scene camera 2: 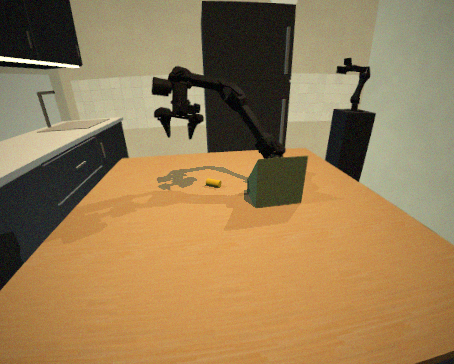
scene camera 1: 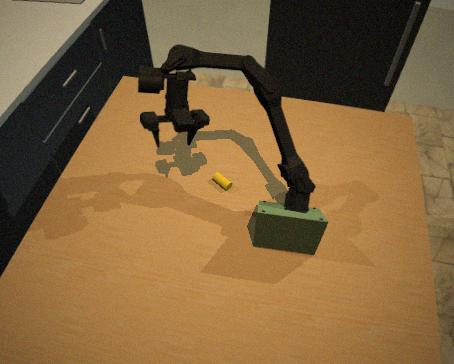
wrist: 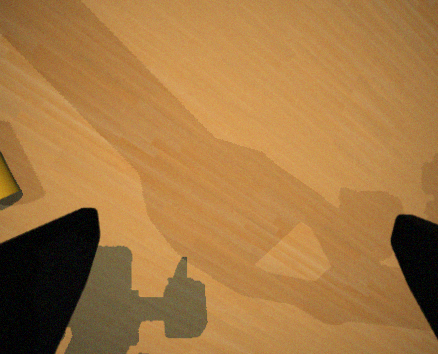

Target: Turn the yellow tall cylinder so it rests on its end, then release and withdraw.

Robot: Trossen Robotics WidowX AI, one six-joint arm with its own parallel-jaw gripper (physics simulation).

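Observation:
The yellow cylinder (scene camera 1: 222, 181) (scene camera 2: 213, 183) lies on its side on the wooden table (scene camera 1: 175, 300) (scene camera 2: 225, 280). In the wrist view one end of the yellow cylinder (wrist: 7, 185) shows at the left edge, beyond the left fingertip; the rest is cut off by the frame. My gripper (scene camera 1: 174, 145) (scene camera 2: 179, 137) (wrist: 247, 225) is open and empty, with its fingers pointing down. It hangs well above the table, to the left of the cylinder in both scene views.
The arm's green base block (scene camera 1: 289, 230) (scene camera 2: 280, 182) stands on the table to the right of the cylinder. Dark drawers with a pale counter (scene camera 1: 35, 45) (scene camera 2: 55, 145) run along the left. A tall dark cabinet (scene camera 1: 340, 50) (scene camera 2: 245, 75) stands behind the table. Arm shadows cross the table.

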